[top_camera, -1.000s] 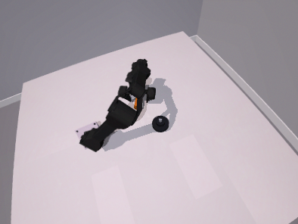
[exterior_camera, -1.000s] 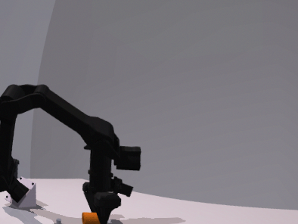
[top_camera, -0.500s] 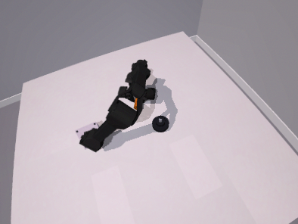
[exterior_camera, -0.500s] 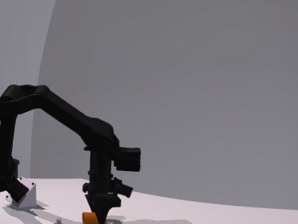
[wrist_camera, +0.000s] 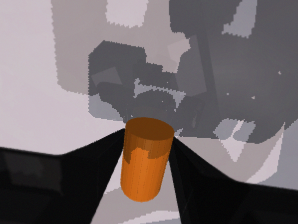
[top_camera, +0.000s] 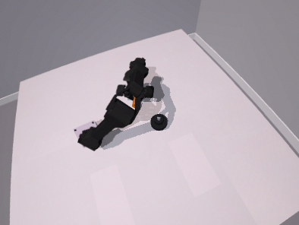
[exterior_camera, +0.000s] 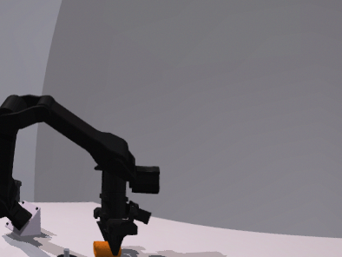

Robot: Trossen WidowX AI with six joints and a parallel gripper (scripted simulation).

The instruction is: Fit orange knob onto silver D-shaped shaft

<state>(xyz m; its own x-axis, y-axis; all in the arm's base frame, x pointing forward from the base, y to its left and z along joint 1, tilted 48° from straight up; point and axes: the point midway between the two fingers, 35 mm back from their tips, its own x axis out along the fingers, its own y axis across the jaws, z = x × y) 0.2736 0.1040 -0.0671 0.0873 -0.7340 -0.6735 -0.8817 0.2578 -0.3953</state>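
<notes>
Right now my gripper tip is 17 cm to the left of the round pedestal, 6 cm short of it and 2 cm below it. Round my gripper tip: orange knob: 1 cm above.
</notes>
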